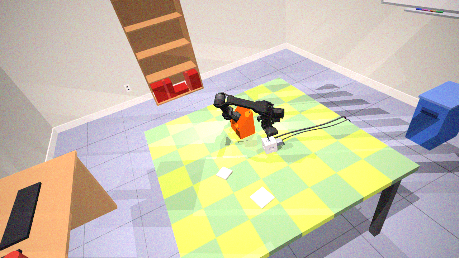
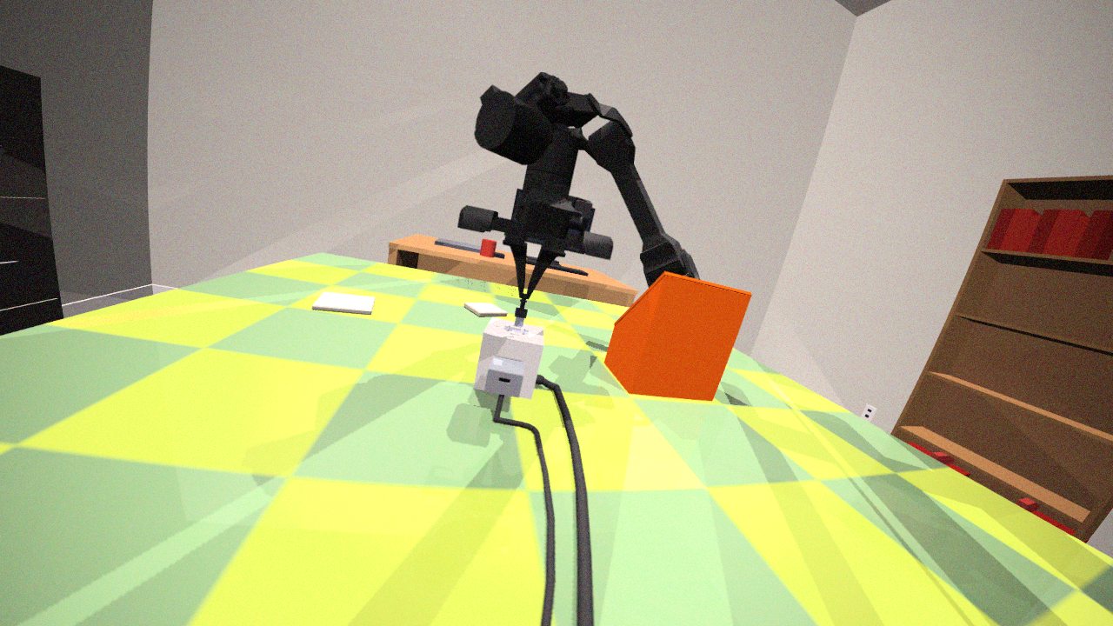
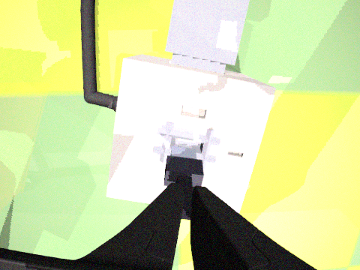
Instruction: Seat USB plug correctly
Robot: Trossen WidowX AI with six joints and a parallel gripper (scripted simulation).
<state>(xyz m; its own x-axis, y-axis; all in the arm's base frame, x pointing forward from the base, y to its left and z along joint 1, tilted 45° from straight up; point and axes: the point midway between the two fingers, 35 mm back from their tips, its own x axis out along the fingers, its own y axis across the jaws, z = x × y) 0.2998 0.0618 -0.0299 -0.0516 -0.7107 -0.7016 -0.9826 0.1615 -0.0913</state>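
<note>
Right now the USB socket is 50 mm below my gripper tip. From my gripper tip the other things lie so: USB plug: 20 mm below.
</note>
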